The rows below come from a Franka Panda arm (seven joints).
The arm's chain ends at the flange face. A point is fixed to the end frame.
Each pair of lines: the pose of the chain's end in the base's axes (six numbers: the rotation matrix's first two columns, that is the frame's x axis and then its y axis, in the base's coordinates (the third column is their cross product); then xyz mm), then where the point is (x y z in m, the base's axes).
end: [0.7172, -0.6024, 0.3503, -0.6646, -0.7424, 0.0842, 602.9, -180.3, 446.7]
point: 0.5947 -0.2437 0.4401
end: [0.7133, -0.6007, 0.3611, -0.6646, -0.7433, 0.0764, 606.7, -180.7, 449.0]
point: 0.5987 -0.2441 0.4424
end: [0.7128, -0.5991, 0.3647, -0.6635, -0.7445, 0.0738, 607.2, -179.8, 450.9]
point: 0.5993 -0.2433 0.4443
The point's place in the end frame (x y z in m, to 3 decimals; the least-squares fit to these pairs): 0.030 0.052 0.023
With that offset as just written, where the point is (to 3 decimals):
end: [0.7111, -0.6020, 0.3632, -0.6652, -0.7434, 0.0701, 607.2, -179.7, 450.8]
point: 0.599 -0.243 0.444
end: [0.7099, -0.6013, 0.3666, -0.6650, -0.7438, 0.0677, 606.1, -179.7, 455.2]
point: 0.598 -0.243 0.448
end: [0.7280, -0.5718, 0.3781, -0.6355, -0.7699, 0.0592, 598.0, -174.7, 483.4]
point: 0.593 -0.238 0.477
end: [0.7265, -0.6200, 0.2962, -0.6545, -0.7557, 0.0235, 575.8, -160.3, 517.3]
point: 0.568 -0.223 0.505
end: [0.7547, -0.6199, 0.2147, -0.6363, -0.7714, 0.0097, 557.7, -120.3, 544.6]
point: 0.551 -0.182 0.529
